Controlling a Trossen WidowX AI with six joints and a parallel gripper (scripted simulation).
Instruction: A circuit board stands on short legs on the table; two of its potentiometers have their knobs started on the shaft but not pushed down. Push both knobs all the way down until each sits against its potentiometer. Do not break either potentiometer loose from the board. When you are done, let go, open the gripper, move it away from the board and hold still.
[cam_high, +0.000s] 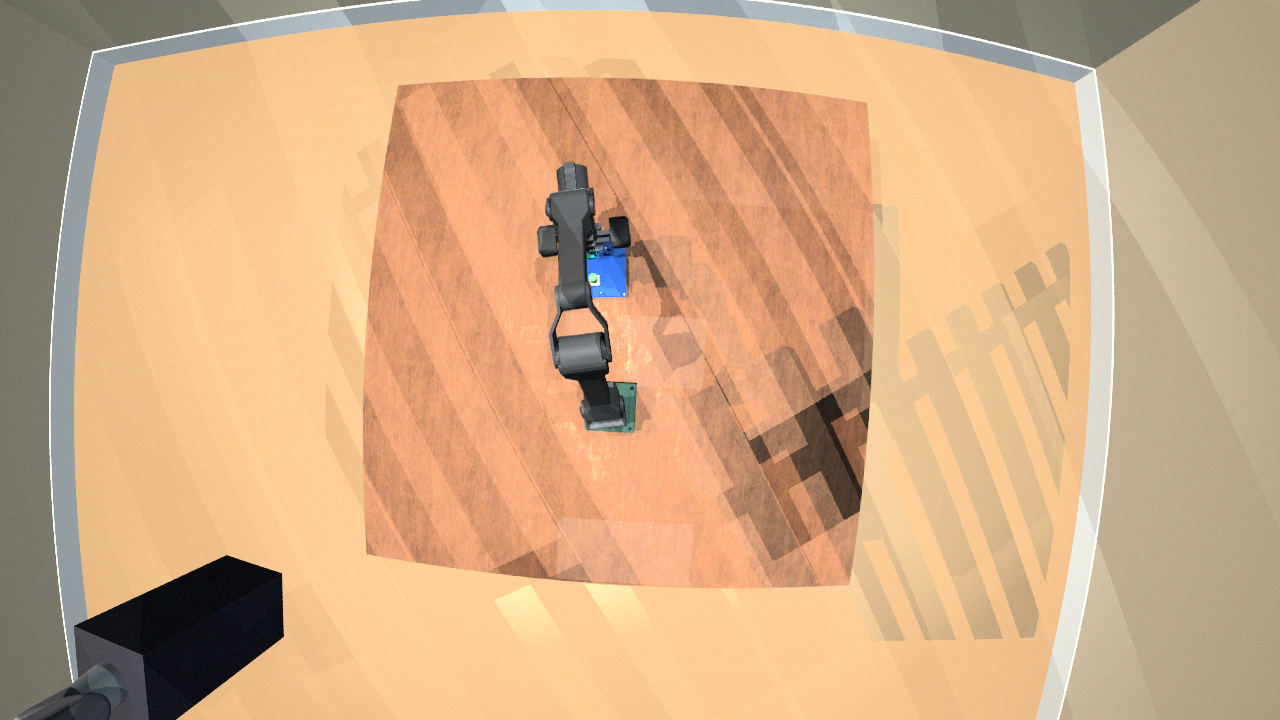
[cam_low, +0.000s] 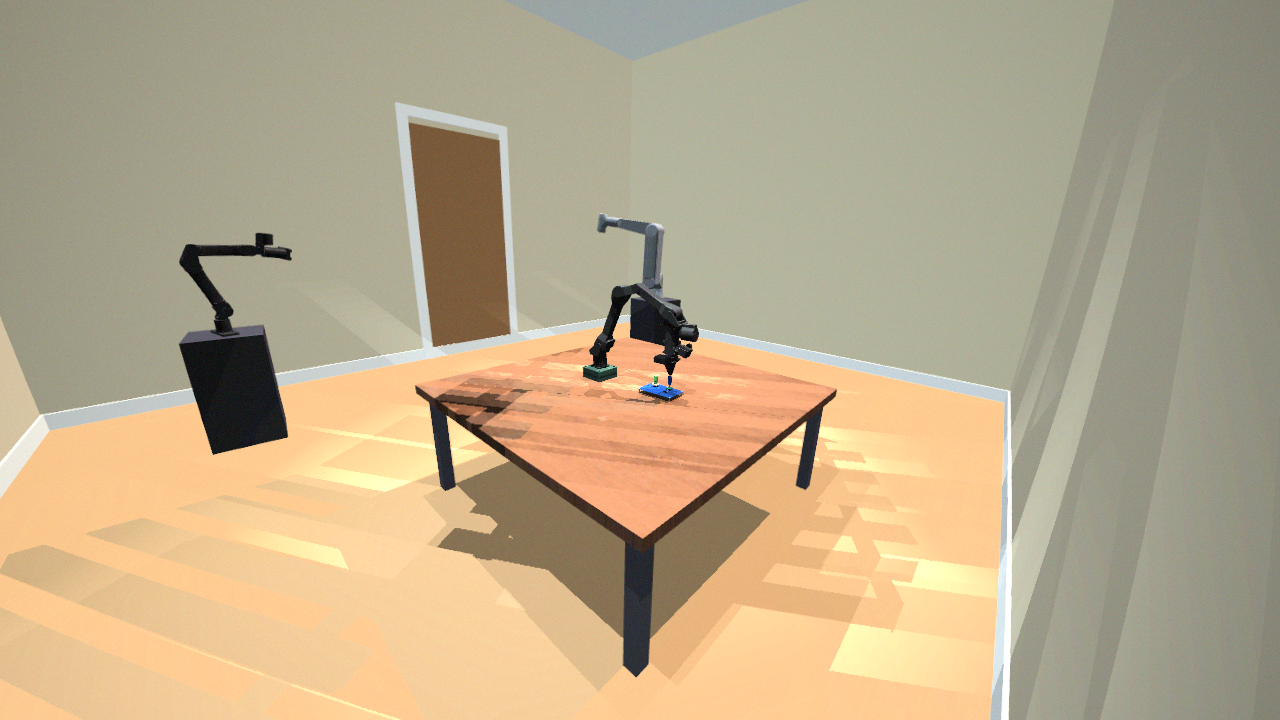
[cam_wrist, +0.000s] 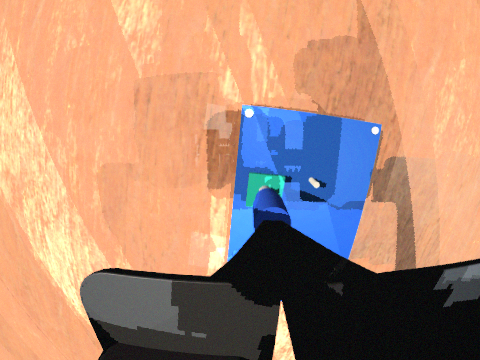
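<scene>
Now: gripper tip 2 cm above the blue knob. Also, from my gripper tip: green knob: 6 cm behind, 2 cm to the right, 3 cm below.
</scene>
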